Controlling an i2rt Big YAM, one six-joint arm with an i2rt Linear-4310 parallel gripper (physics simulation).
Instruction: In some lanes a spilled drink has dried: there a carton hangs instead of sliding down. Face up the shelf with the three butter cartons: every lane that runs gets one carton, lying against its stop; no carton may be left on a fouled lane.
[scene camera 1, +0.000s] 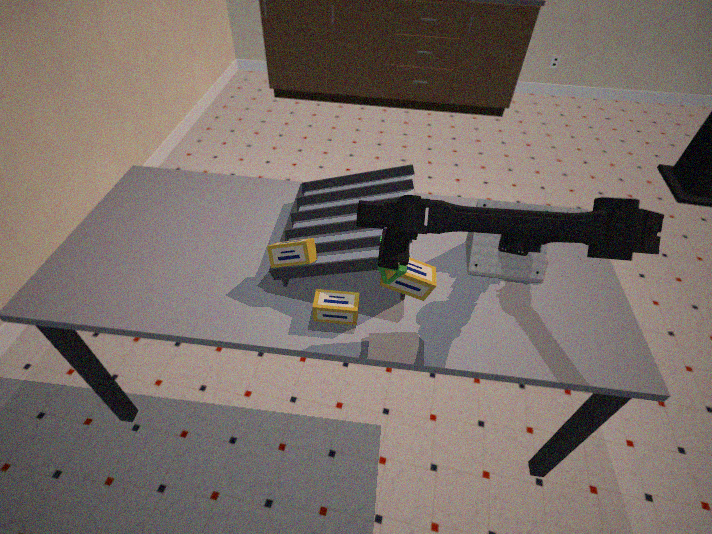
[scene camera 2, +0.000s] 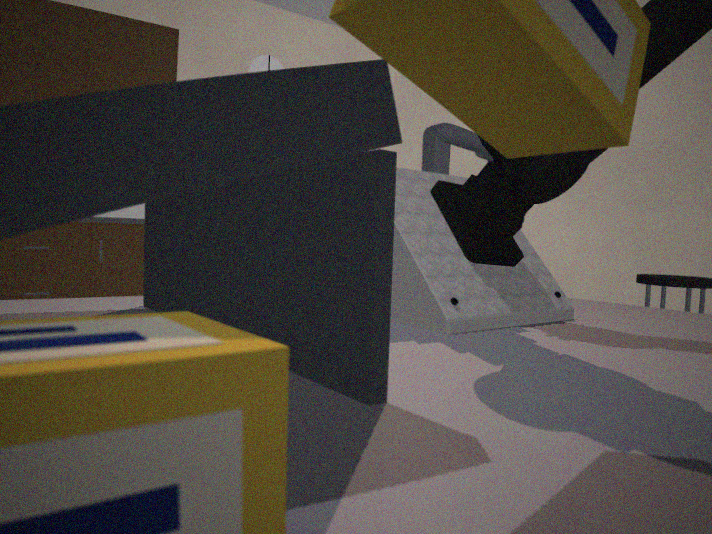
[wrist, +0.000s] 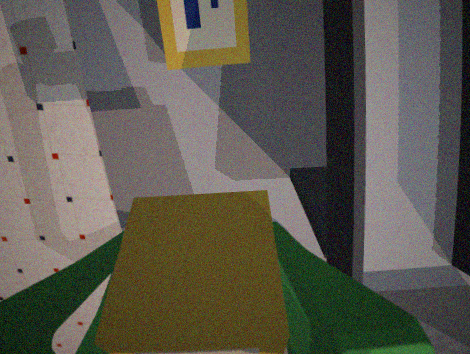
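Seen in the pictures: gripper, between the fingertips: (scene camera 1: 387, 273) (wrist: 201, 236); arm's base, origin of its link: (scene camera 2: 472, 227).
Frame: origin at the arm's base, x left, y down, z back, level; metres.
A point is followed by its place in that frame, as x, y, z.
My gripper (scene camera 1: 393, 272) @[0.323, -0.077, -0.359] (wrist: 201, 236) @[0.323, -0.077, -0.359] is shut on a yellow butter carton (scene camera 1: 411, 281) @[0.349, -0.092, -0.299] (scene camera 2: 494, 86) @[0.320, -0.045, -0.316] (wrist: 195, 280) @[0.322, -0.107, -0.361] with white and blue labels. It holds the carton tilted, above the table beside the near right end of the shelf. A second carton (scene camera 1: 335, 308) @[0.363, 0.045, -0.483] (scene camera 2: 115, 396) @[0.363, 0.051, -0.463] (wrist: 215, 35) @[0.322, 0.044, -0.449] lies on the table in front of the shelf. A third carton (scene camera 1: 292, 254) @[0.242, -0.007, -0.635] lies at the low left end of the nearest lane; its contact with the stop is hidden. The sloping shelf (scene camera 1: 339, 269) @[0.254, 0.009, -0.496] (scene camera 2: 258, 229) (wrist: 358, 150) @[0.245, -0.052, -0.394] has dark rails between pale lanes. The arm hides part of the lanes.
The arm's pale base plate (scene camera 1: 480, 263) @[0.073, 0.075, -0.089] (scene camera 2: 425, 258) @[0.040, 0.038, -0.109] stands to the right of the shelf, on the grey table (scene camera 1: 172, 241) @[0.159, 0.109, -1.075]. The table's front edge runs in front of the second carton. The shelf's high end faces the base.
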